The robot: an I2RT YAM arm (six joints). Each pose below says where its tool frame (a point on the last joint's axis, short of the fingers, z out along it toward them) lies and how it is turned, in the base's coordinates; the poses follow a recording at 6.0 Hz.
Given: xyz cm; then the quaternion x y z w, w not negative.
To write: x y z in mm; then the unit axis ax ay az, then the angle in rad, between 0 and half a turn. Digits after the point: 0 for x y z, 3 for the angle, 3 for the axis.
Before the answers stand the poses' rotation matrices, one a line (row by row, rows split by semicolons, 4 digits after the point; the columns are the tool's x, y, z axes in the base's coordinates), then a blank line. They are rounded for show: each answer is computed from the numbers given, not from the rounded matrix.
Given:
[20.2 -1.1 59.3 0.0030 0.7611 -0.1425 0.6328]
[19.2 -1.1 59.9 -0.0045 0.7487 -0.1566 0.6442]
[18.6 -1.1 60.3 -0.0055 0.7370 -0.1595 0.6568]
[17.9 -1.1 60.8 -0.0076 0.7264 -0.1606 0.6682]
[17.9 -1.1 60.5 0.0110 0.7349 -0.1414 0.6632]
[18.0 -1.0 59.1 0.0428 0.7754 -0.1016 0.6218]
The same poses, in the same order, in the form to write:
-0.1991 0.1849 0.9624; -0.1758 0.9594 -0.2207; -0.9641 -0.2131 -0.1585
-0.1700 0.1950 0.9659; -0.2085 0.9509 -0.2287; -0.9631 -0.2403 -0.1210
-0.1372 0.2014 0.9699; -0.2176 0.9491 -0.2279; -0.9663 -0.2423 -0.0864
-0.1069 0.2036 0.9732; -0.2257 0.9483 -0.2232; -0.9683 -0.2435 -0.0554
-0.1201 0.2037 0.9716; -0.1714 0.9598 -0.2224; -0.9779 -0.1932 -0.0804
-0.2231 0.1927 0.9556; -0.0600 0.9757 -0.2108; -0.9730 -0.1043 -0.2061

[202 -11 593 0.004 0.983 -0.184 1.771]
[192 -11 599 -0.006 0.979 -0.205 1.742]
[186 -11 603 -0.007 0.977 -0.212 1.708]
[179 -11 608 -0.010 0.976 -0.216 1.678]
[179 -11 605 0.015 0.982 -0.189 1.691]
[180 -10 591 0.055 0.990 -0.130 1.800]

